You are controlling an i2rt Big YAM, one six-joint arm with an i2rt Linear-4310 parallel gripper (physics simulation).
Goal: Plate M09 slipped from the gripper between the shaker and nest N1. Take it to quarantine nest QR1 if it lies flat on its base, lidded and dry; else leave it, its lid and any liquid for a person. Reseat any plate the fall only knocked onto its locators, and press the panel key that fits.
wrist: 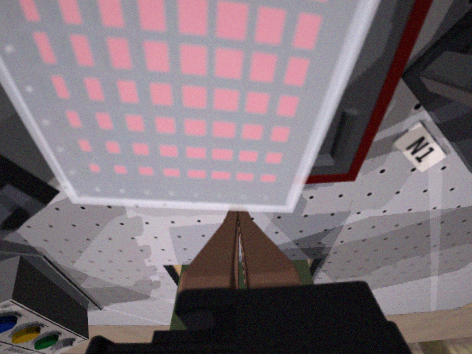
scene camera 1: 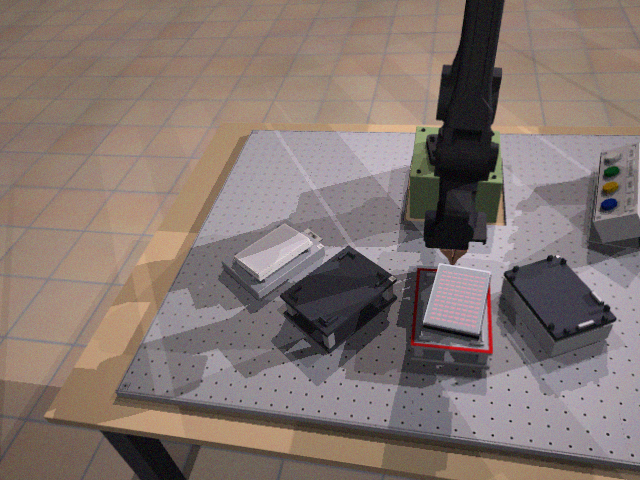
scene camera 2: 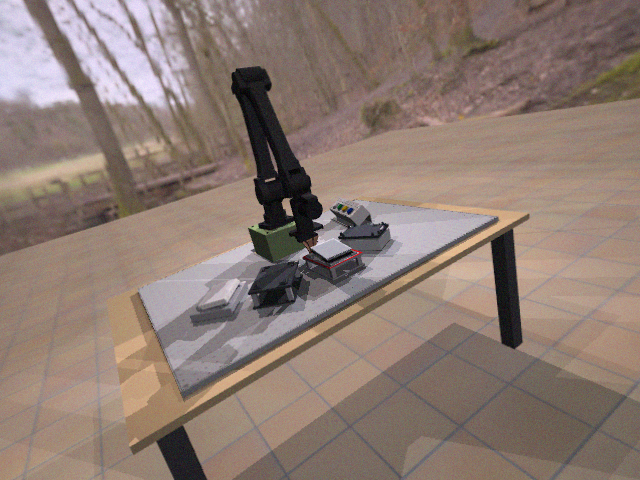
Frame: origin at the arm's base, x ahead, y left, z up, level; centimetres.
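Seen in the pictures: gripper, between the fingertips: (wrist: 237,205) (scene camera 1: 452,262); arm's base, origin of its link: (scene camera 2: 276,224).
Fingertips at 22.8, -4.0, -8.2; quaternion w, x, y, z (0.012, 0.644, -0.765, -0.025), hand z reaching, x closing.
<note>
Offsets run from my fingertips to a thing's middle, as dx, dy, dz. "pt": to the spot under its first point.
A plate with pink wells @[+11.8, -1.2, +4.3] (scene camera 1: 459,298) (scene camera 2: 332,250) (wrist: 195,95) sits askew and tilted over the red-bordered nest @[+12.6, -2.1, +1.1] (scene camera 1: 415,310) (scene camera 2: 345,260) (wrist: 397,72). Its label and the nest's do not read. My gripper (scene camera 1: 453,262) (scene camera 2: 310,250) (wrist: 237,205) is shut and empty, its tips at the plate's rear edge; whether they touch cannot be told. The black nest N1 @[+7.9, -20.6, +1.8] (scene camera 1: 341,289) (scene camera 2: 273,281) holds no plate. The dark-topped box with pegs, seemingly the shaker @[pt +13.2, +14.3, +4.3] (scene camera 1: 560,299) (scene camera 2: 364,230), stands on the other side. No liquid is discernible.
A white plate @[-3.6, -33.3, +2.4] (scene camera 1: 273,251) (scene camera 2: 222,295) sits on a low grey nest beyond N1. The key panel @[-13.3, +33.2, +3.0] (scene camera 1: 615,227) (scene camera 2: 356,214) (wrist: 40,295) has white, green, yellow and blue keys. The green arm base (scene camera 1: 429,198) (scene camera 2: 276,245) stands behind the red-bordered nest.
</note>
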